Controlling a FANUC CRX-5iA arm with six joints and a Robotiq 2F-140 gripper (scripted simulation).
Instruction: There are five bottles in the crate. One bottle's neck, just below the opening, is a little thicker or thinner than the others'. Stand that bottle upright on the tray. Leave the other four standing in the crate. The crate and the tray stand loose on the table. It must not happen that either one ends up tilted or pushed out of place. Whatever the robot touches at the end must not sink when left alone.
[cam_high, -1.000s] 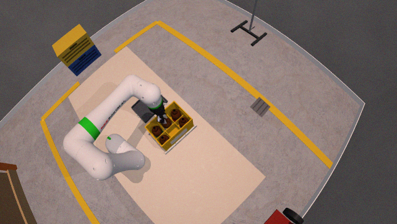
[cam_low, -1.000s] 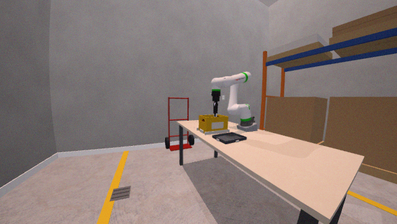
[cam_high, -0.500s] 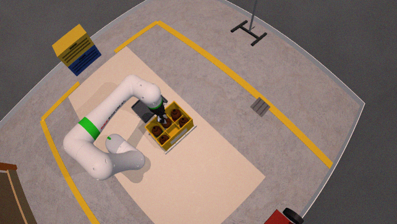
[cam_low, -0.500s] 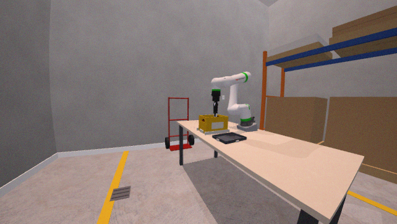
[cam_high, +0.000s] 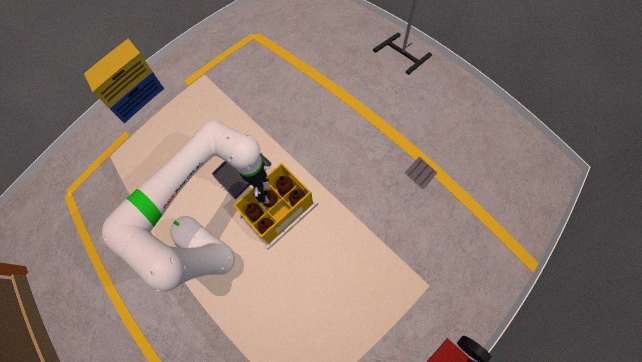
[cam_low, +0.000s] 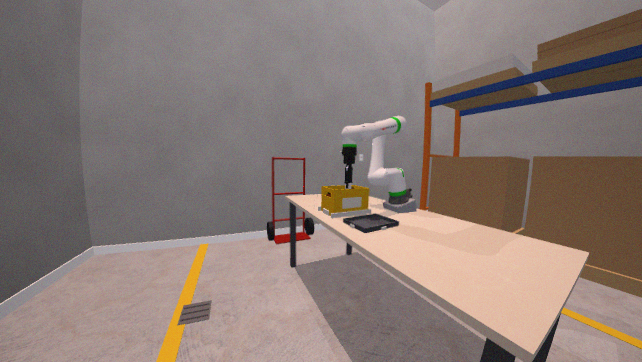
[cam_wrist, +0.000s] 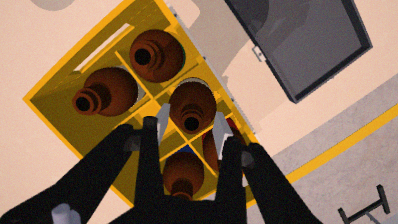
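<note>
My hand is 80 mm above the brown bottle. Also, from my hand: yellow crate 90 mm below, 40 mm to the right; dark tray 250 mm to the left, 160 mm below, 30 mm ahead.
</note>
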